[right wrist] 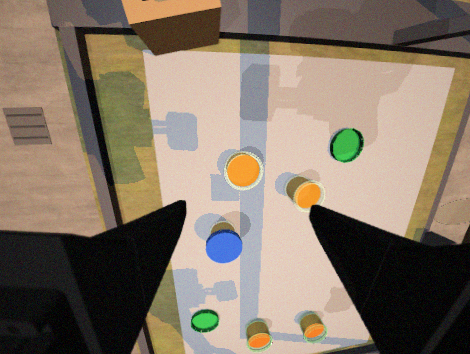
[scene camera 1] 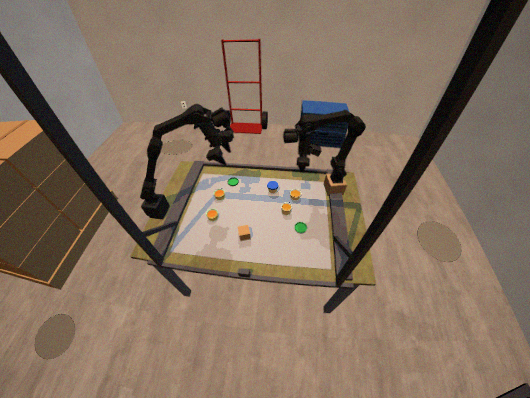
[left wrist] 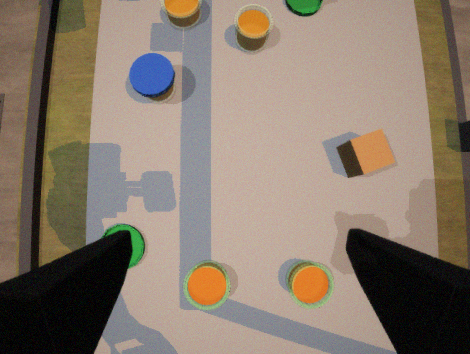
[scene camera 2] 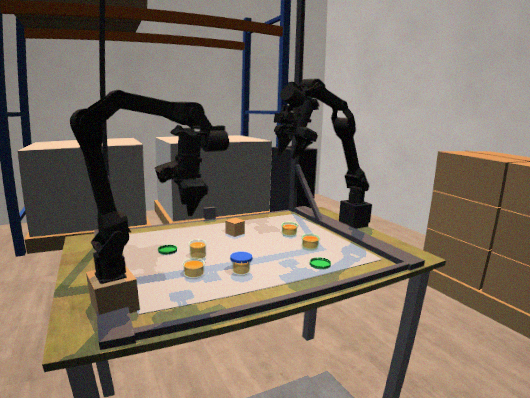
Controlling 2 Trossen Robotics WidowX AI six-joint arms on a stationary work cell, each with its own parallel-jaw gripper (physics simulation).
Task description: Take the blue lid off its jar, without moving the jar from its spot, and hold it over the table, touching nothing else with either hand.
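Frame: origin at the left arm's base, x up, y left, z back, level; metres.
Where they show: left gripper, between the fingertips: (scene camera 1: 227,158) (left wrist: 241,240) (scene camera 2: 285,156); right gripper, between the fingertips: (right wrist: 248,209) (scene camera 1: 302,167) (scene camera 2: 186,209); left arm's base, origin of its link: (scene camera 1: 152,200) (scene camera 2: 356,202); right arm's base, origin of its link: (scene camera 1: 336,179) (scene camera 2: 110,275).
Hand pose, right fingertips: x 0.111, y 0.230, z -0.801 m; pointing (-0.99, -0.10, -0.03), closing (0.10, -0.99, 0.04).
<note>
Things, the pixels of their centre, and the offset from my right fingertips.
- blue lid, middle of its body: (left wrist: 152,74) (right wrist: 224,246) (scene camera 2: 241,257) (scene camera 1: 272,185) dx -0.161, dy +0.007, dz +0.156 m
- wooden cube, middle of its body: (left wrist: 364,154) (scene camera 2: 235,227) (scene camera 1: 244,232) dx -0.185, dy -0.319, dz +0.265 m
The blue lid (scene camera 1: 272,185) (scene camera 2: 241,257) (left wrist: 152,74) (right wrist: 224,246) sits level on top of its jar (scene camera 2: 241,268) (right wrist: 222,227), which stands upright on the pale mat. My right gripper (scene camera 1: 302,166) (scene camera 2: 192,212) (right wrist: 249,209) is open and empty. It hangs high above the table, fingers pointing down; in the right wrist view the lid shows between and below its fingers, nearer the left one in the picture. My left gripper (scene camera 1: 226,156) (scene camera 2: 290,152) (left wrist: 241,240) is open and empty, also high up, apart from the lid and jar.
Open jars with orange contents (scene camera 1: 295,194) (scene camera 1: 286,208) stand near the lidded jar, two more (scene camera 1: 219,194) (scene camera 1: 212,214) farther left in scene camera 1. Green discs (scene camera 1: 233,181) (scene camera 1: 300,227) and a wooden cube (scene camera 1: 244,232) lie on the mat. A dark frame (scene camera 2: 225,312) borders the table.
</note>
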